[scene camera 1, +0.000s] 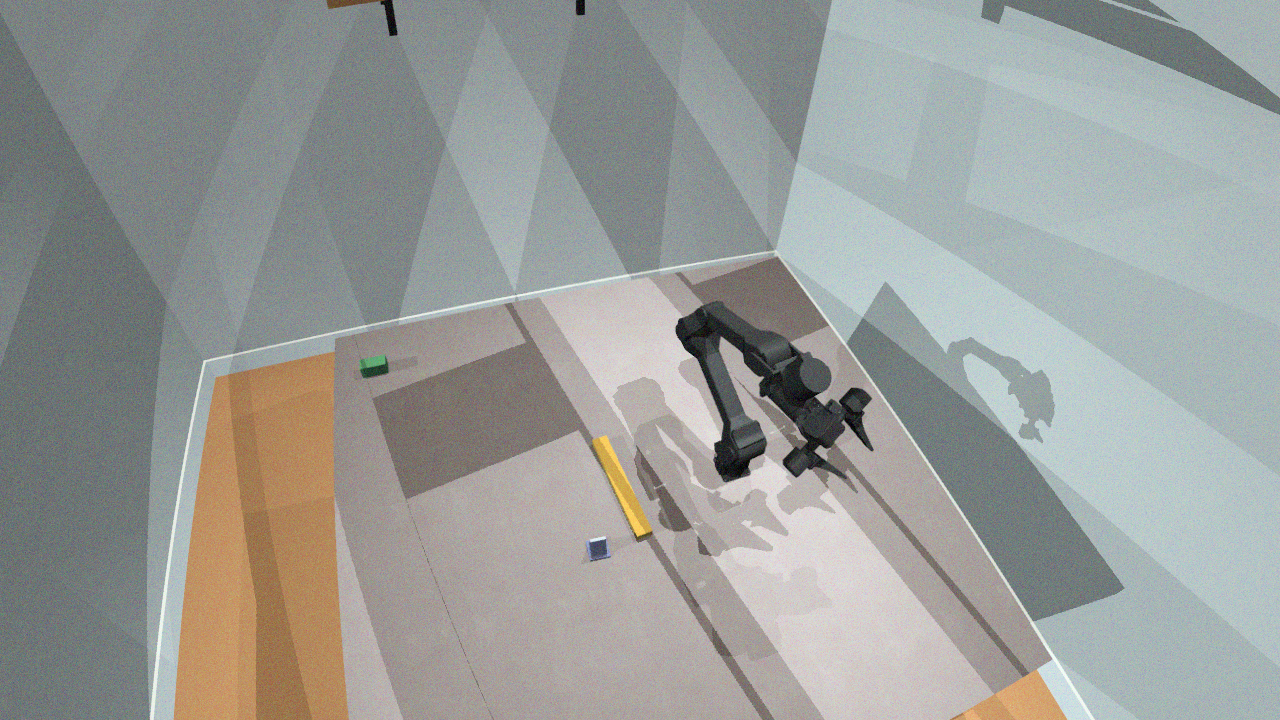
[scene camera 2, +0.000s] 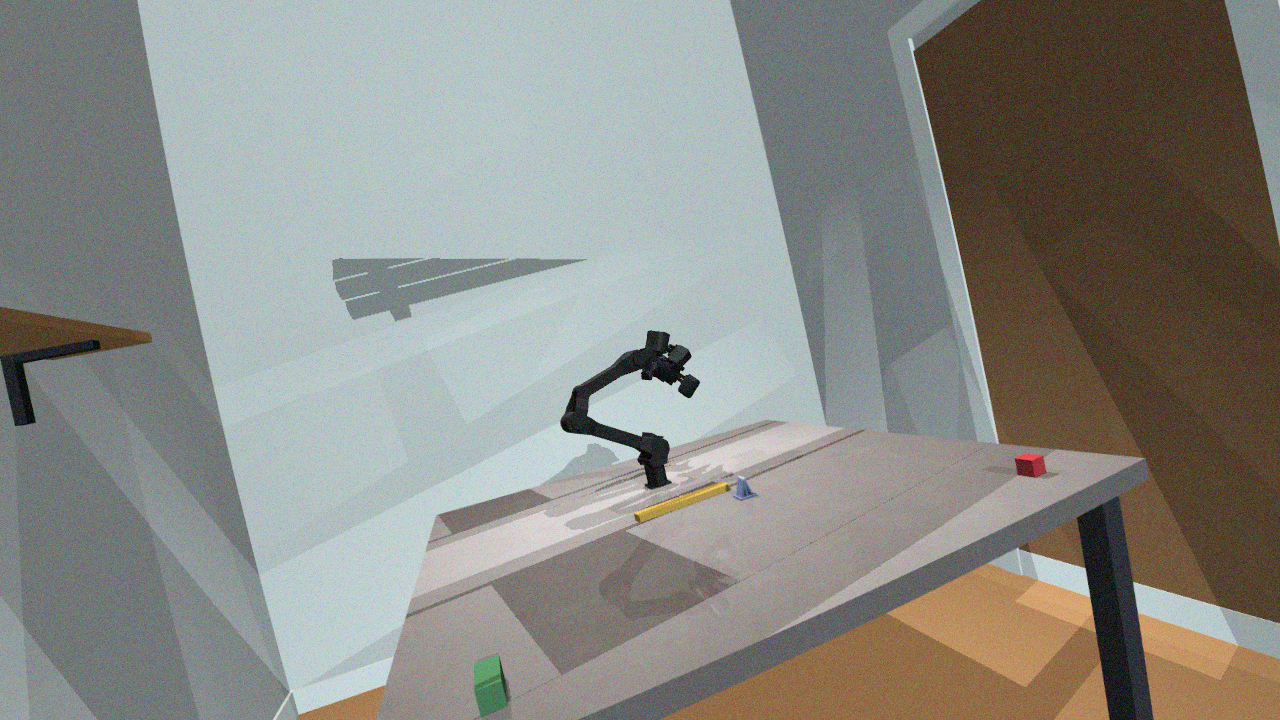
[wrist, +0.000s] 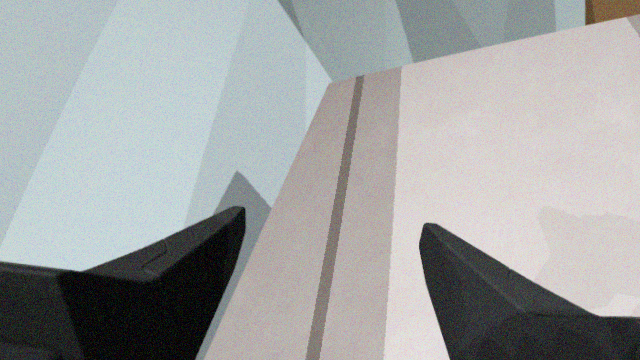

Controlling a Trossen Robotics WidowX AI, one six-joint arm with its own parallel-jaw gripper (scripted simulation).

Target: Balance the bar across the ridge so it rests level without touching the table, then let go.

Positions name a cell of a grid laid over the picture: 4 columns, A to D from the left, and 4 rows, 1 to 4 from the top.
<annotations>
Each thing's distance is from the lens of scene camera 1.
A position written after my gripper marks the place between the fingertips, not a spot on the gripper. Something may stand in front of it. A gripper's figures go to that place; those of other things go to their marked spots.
my gripper (scene camera 1: C3): 1.10 m
yellow bar (scene camera 1: B3): 1.24 m
</annotations>
